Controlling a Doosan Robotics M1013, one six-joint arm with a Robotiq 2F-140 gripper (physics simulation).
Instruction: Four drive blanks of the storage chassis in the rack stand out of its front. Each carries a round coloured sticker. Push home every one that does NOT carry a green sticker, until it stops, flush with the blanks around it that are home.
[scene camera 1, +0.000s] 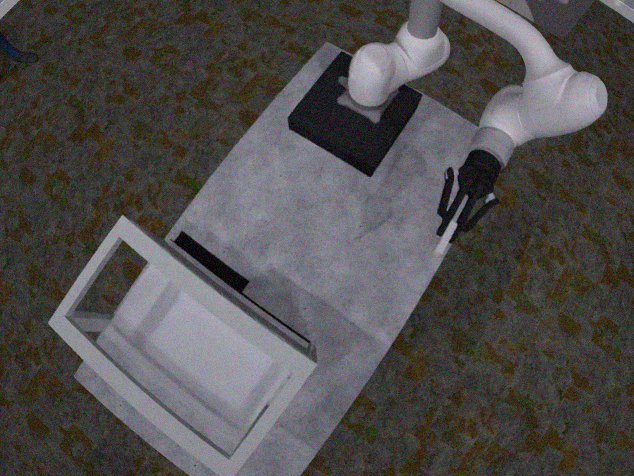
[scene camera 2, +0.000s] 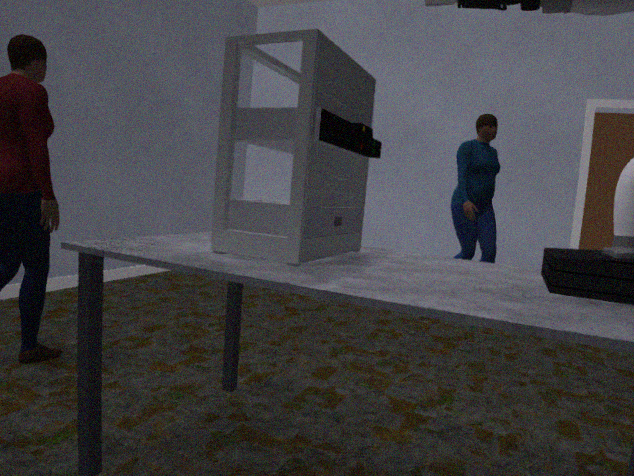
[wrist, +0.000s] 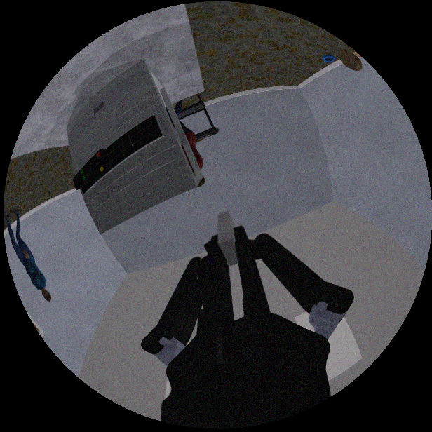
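Pixels of known places: gripper, between the fingertips: (scene camera 1: 435, 253); arm's base, origin of its link: (scene camera 1: 368, 96).
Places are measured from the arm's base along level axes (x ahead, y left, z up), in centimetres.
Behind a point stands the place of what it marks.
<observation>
The grey rack (scene camera 1: 271, 327) @[z 43.1, x 87.5, y 21.6 cm] (scene camera 2: 308, 153) @[z 19.4, x 88.0, y 32.7 cm] (wrist: 142, 175) holds the black storage chassis (scene camera 1: 210, 261) @[z 31.7, x 83.4, y -1.2 cm] (scene camera 2: 335, 128) @[z 28.1, x 85.9, y 20.0 cm] (wrist: 142, 132). Blanks stand out at one end of its front. In the wrist view they carry a red sticker (wrist: 98, 154), a yellow sticker (wrist: 102, 169), and two green stickers, one green sticker (wrist: 82, 171) above another green sticker (wrist: 83, 178). How far each stands out is hard to tell. My gripper (scene camera 1: 446, 235) (wrist: 226, 222) is shut, away from the rack beyond the table's side edge in scene camera 1; a pale bar (scene camera 1: 446, 240) (wrist: 227, 232) extends past its fingertips.
The arm's black base block (scene camera 1: 327, 122) @[z -1.5, x 18.0, y -7.1 cm] (scene camera 2: 588, 271) @[z -4.1, x 16.4, y 16.8 cm] stands on the grey table (scene camera 1: 307, 204) @[z -10.9, x 46.7, y 2.6 cm] (scene camera 2: 435, 281) @[z -10.9, x 53.0, y 24.0 cm]. A person in teal (scene camera 2: 476, 169) (wrist: 31, 267) stands beyond the table, and a person in red (scene camera 2: 23, 128) near the rack's rear. Dark and pale robot parts show at scene camera 2's top edge.
</observation>
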